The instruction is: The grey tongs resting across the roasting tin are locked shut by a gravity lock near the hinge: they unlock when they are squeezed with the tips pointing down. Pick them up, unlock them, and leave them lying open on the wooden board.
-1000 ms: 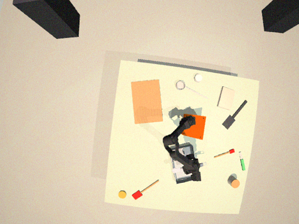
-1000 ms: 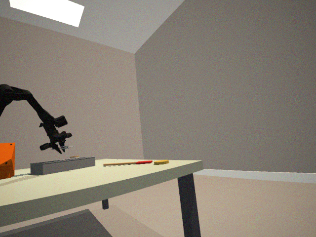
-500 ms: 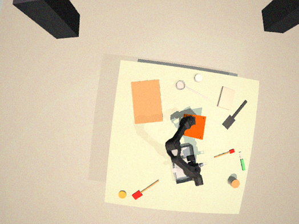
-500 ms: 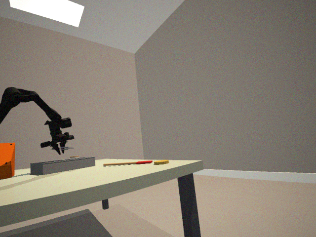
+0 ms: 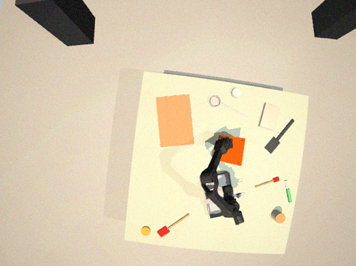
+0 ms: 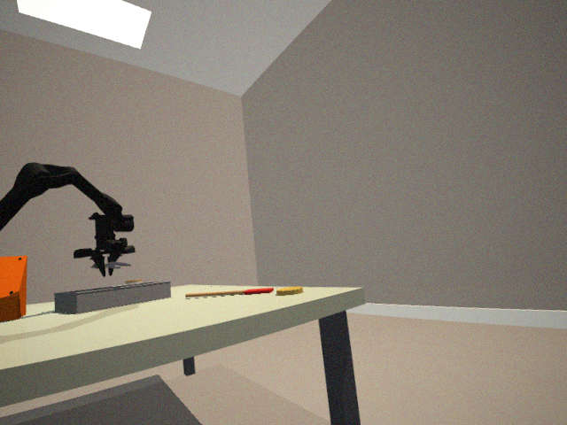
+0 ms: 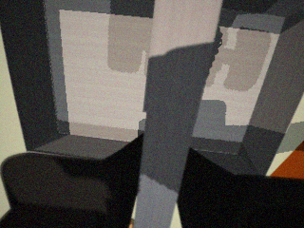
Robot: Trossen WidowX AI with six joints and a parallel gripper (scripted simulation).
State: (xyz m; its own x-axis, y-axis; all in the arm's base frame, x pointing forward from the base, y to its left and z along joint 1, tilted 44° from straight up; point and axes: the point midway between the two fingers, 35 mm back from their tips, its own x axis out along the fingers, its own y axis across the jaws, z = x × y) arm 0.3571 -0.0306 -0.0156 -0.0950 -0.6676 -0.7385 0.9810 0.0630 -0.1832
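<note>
Now: the wooden board 520 mm behind my gripper tip, 340 mm to the right of it and 90 mm below it. From my gripper tip the other things lie so: white block 550 mm behind, 360 mm to the left, 80 mm below; then black scraper 440 mm to the left, 390 mm behind, 90 mm below; then roasting tin 70 mm below, 30 mm to the right, 20 mm ahead.
</note>
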